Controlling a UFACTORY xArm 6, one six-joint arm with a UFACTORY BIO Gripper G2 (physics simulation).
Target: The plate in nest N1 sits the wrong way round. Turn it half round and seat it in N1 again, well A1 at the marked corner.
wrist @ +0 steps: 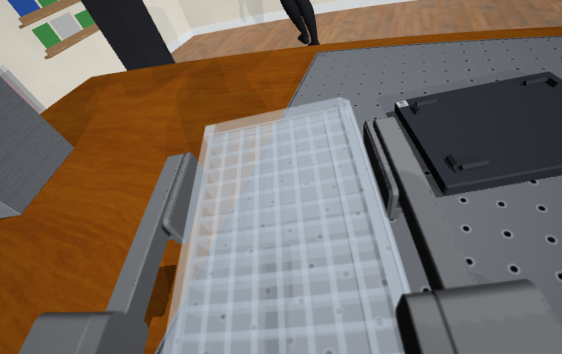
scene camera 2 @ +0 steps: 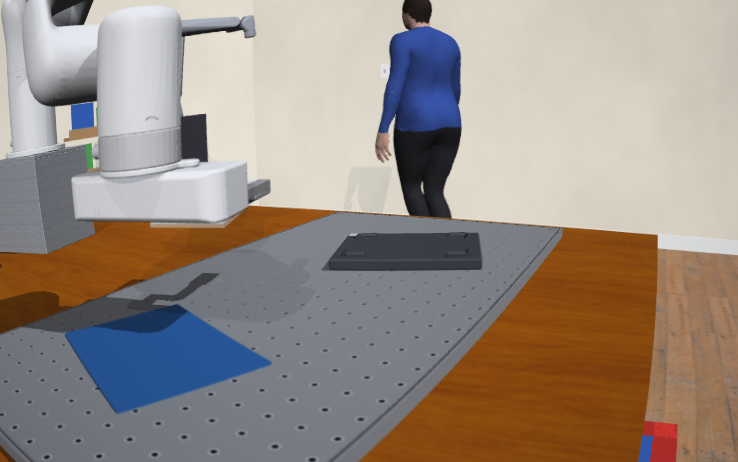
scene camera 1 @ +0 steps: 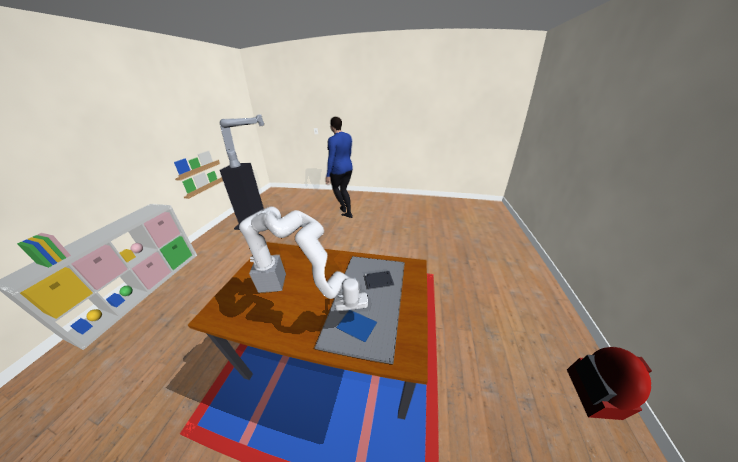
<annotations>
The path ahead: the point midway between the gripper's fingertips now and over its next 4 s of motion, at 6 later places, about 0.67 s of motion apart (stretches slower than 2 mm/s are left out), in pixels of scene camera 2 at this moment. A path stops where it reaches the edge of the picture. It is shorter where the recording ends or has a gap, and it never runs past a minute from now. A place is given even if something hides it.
My gripper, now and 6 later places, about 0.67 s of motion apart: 223, 188; 227, 253; 228, 256; 224, 228; 227, 203; 230, 203; 233, 204
</annotations>
